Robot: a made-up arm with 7 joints.
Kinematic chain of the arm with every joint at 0, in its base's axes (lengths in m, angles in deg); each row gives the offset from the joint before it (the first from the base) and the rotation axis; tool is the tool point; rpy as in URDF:
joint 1: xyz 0 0 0.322 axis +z
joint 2: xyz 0 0 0 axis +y
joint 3: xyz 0 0 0.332 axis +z
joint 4: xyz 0.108 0 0 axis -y
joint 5: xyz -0.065 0 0.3 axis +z
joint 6: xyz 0 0 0 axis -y
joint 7: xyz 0.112 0 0 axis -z
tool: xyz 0 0 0 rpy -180 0 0
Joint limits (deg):
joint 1: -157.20..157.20
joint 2: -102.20..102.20
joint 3: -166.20..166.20
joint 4: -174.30..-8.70
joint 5: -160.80..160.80
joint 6: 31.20..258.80
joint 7: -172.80..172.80
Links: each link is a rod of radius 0.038 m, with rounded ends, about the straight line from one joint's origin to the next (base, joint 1, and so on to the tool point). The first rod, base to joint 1, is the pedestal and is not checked.
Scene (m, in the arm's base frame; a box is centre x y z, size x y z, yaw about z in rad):
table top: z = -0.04
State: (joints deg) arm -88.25 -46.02 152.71 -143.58 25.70 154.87 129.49
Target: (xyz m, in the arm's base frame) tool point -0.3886 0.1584 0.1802
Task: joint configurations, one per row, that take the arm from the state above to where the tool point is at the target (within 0.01 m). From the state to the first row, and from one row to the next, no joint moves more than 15 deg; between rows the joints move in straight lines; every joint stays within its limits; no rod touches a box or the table.
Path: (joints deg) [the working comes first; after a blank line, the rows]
Joints at the target: -6.58 -35.65 166.20 -149.65 6.42 157.22 129.49
Straight joint move there: clear.

1: -74.64 -44.29 154.96 -144.59 22.49 155.26 129.49
2: -61.03 -42.56 157.21 -145.60 19.27 155.65 129.49
3: -47.41 -40.84 159.46 -146.62 16.06 156.04 129.49
4: -33.80 -39.11 161.70 -147.63 12.84 156.44 129.49
5: -20.19 -37.38 163.95 -148.64 9.63 156.83 129.49
6: -6.58 -35.65 166.20 -149.65 6.42 157.22 129.49

